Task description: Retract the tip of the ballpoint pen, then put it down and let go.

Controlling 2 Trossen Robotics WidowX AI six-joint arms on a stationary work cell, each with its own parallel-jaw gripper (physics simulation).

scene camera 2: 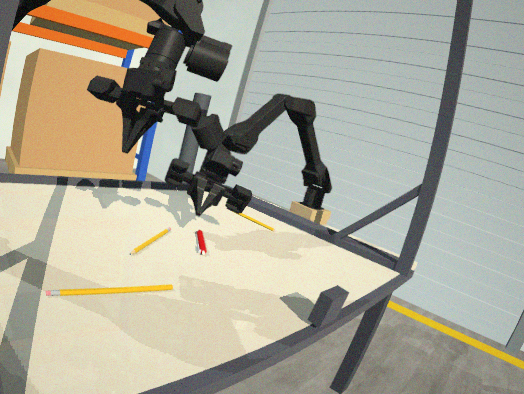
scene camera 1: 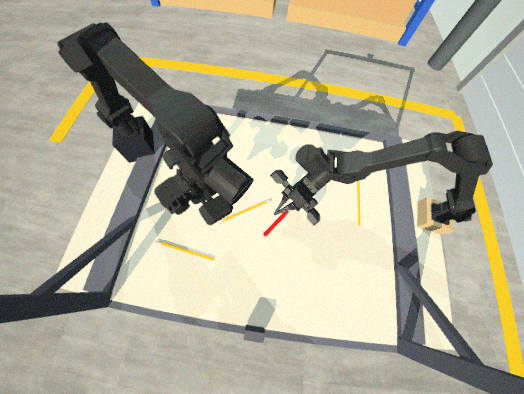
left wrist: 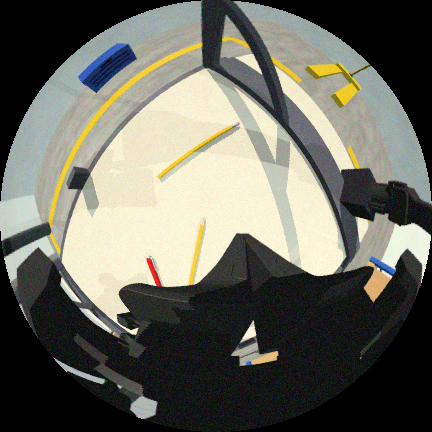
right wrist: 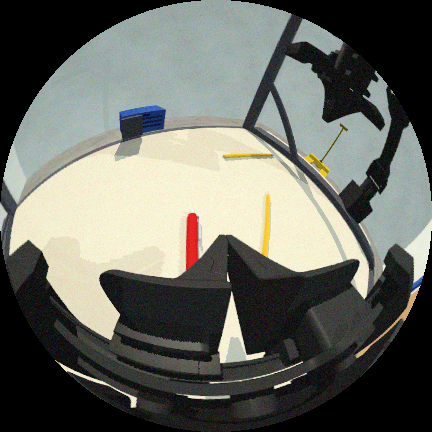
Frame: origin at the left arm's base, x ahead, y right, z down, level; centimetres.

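Seen in the pictures: left gripper, fingertip midpoint: (scene camera 2: 124,152) (scene camera 1: 197,198) (left wrist: 240,238) (right wrist: 324,120); right gripper, fingertip midpoint: (scene camera 2: 198,214) (scene camera 1: 274,214) (right wrist: 224,240); left arm's base, link origin: (scene camera 1: 128,129) (left wrist: 372,195) (right wrist: 362,193); right arm's base, link origin: (scene camera 2: 311,206) (scene camera 1: 439,214).
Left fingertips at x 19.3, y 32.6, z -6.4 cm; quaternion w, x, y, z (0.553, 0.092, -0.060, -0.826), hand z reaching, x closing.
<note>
Pixels of each thing's top centre, then the offset from my left fingertips to it. Level surfaces: height alone.
- red ballpoint pen, top centre: (right wrist: 193,263) (scene camera 2: 201,237) (left wrist: 156,281) (scene camera 1: 276,221) dx +20.8, dy +6.8, dz +15.8 cm
- pale table top, surface height: dz +17.1 cm
- yellow pencil, top centre: (right wrist: 267,230) (scene camera 2: 152,237) (left wrist: 194,261) (scene camera 1: 244,210) dx +11.8, dy +0.5, dz +16.2 cm
The red ballpoint pen (scene camera 1: 275,223) (scene camera 2: 201,242) (left wrist: 154,271) (right wrist: 192,240) lies flat on the pale table top (scene camera 1: 320,305). Its silver clip shows along its side in the right wrist view; the end nearer my right gripper is hidden there behind the fingers, so I cannot tell whether the writing tip is out. My right gripper (scene camera 1: 276,213) (scene camera 2: 199,214) (right wrist: 224,240) is shut and empty, its fingertips raised above the table beyond the pen in scene camera 2. My left gripper (scene camera 2: 126,151) (left wrist: 240,238) (right wrist: 324,120) is shut and empty, high above the table at the left.
One yellow pencil (scene camera 1: 246,210) (scene camera 2: 151,241) (left wrist: 196,252) (right wrist: 267,225) lies left of the pen. Another pencil (scene camera 1: 186,250) (scene camera 2: 110,290) (left wrist: 197,149) (right wrist: 248,156) lies farther left, and a third (scene camera 1: 358,202) (scene camera 2: 257,221) lies at the right. A dark frame (scene camera 1: 180,318) edges the table.
</note>
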